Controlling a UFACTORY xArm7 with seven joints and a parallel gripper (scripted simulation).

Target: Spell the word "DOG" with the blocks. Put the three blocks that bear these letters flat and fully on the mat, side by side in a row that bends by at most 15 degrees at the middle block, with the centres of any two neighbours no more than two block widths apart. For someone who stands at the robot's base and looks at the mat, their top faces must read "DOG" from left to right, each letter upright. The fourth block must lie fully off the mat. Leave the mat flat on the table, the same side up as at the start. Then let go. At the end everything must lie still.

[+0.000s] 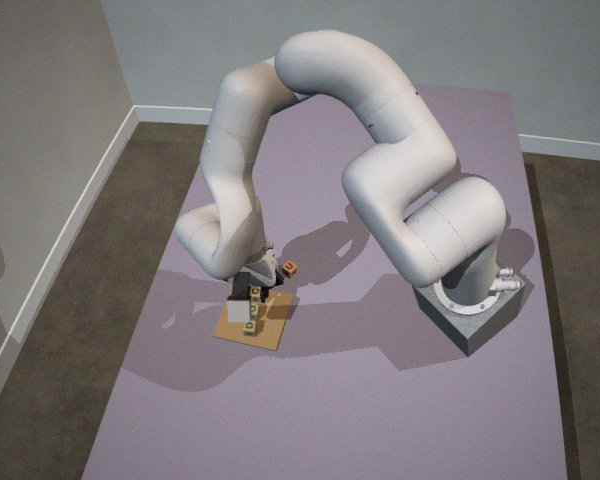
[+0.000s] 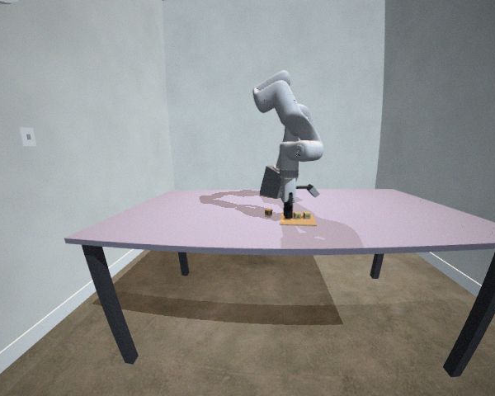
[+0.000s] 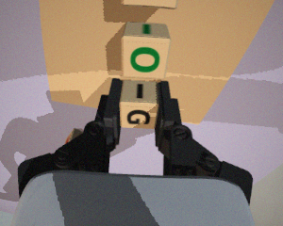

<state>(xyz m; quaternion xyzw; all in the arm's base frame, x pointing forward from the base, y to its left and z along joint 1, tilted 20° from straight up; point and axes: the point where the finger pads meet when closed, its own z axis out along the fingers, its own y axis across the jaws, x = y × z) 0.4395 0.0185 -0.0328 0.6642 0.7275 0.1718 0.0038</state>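
My gripper is now 1 cm above the G block. Round my hand: mat: 4 cm to the left, 3 cm below; D block: 1 cm behind, 8 cm to the left, 1 cm below; O block: 4 cm to the left, 1 cm below.
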